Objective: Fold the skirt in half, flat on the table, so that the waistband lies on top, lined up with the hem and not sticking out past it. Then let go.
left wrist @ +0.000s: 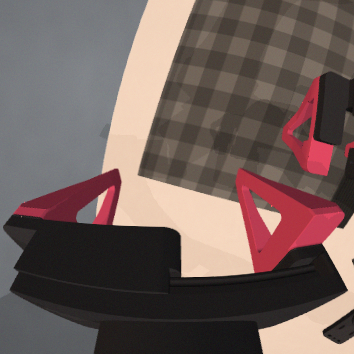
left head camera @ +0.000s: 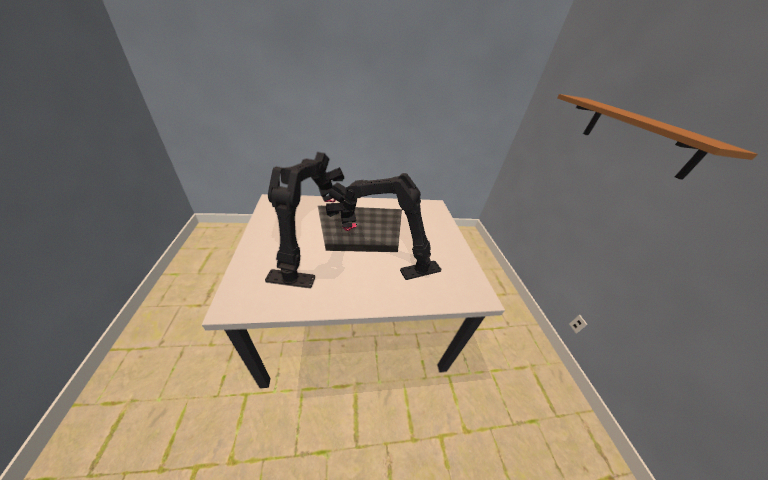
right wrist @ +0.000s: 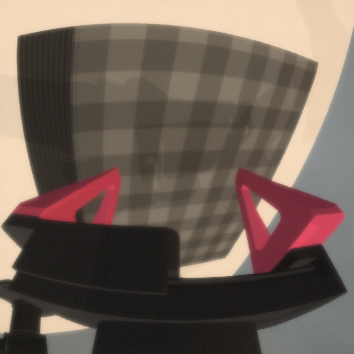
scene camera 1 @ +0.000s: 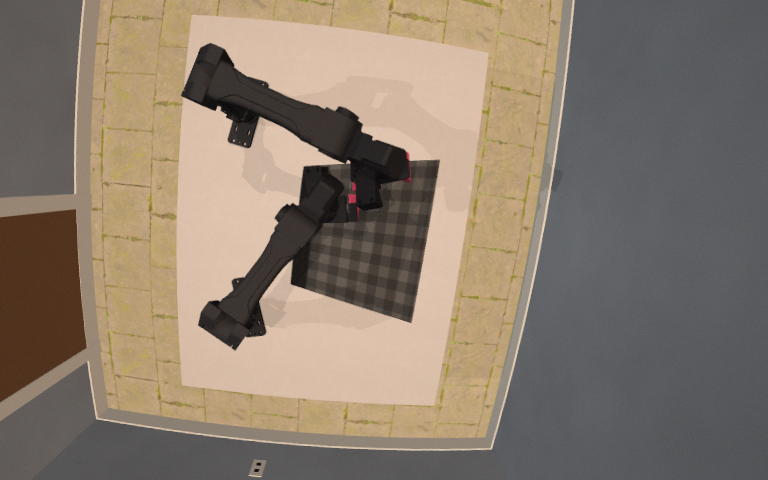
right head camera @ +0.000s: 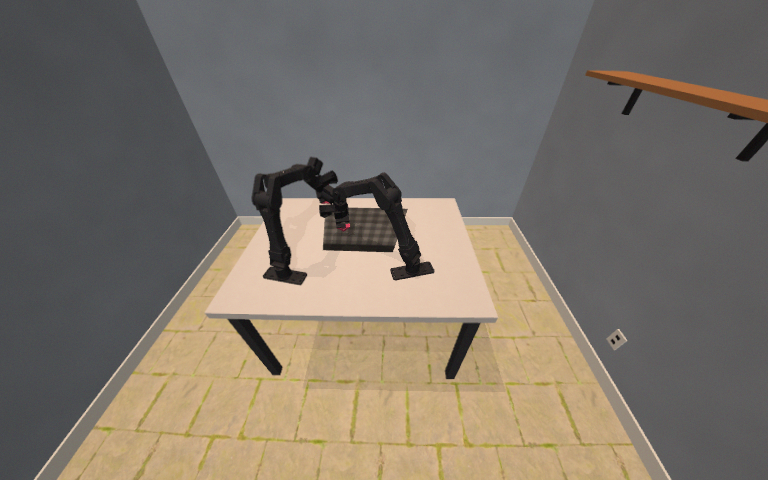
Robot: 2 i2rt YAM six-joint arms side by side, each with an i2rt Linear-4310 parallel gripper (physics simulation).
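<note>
The grey checked skirt (left head camera: 376, 229) (right head camera: 370, 229) (scene camera 1: 368, 260) (left wrist: 225, 75) (right wrist: 165, 100) lies spread flat on the table (left head camera: 362, 294) (scene camera 1: 317, 362). Its dark ribbed waistband (left head camera: 362, 247) (right wrist: 47, 100) is along the edge nearest the arm bases; the plain hem is opposite. My left gripper (left head camera: 330, 199) (right head camera: 325, 202) (left wrist: 177, 174) is open and empty, above the skirt's upper end in scene camera 1, beside a hem corner in its wrist view. My right gripper (left head camera: 350, 226) (right head camera: 343, 226) (right wrist: 177, 174) is open and empty above the checked cloth. The arms partly hide the skirt in scene camera 1.
The two grippers are close together, and a right finger (left wrist: 310, 130) shows beside the left gripper in the left wrist view. The forearms crowd in over the skirt. An orange shelf (left head camera: 651, 124) hangs on the wall, away from the table.
</note>
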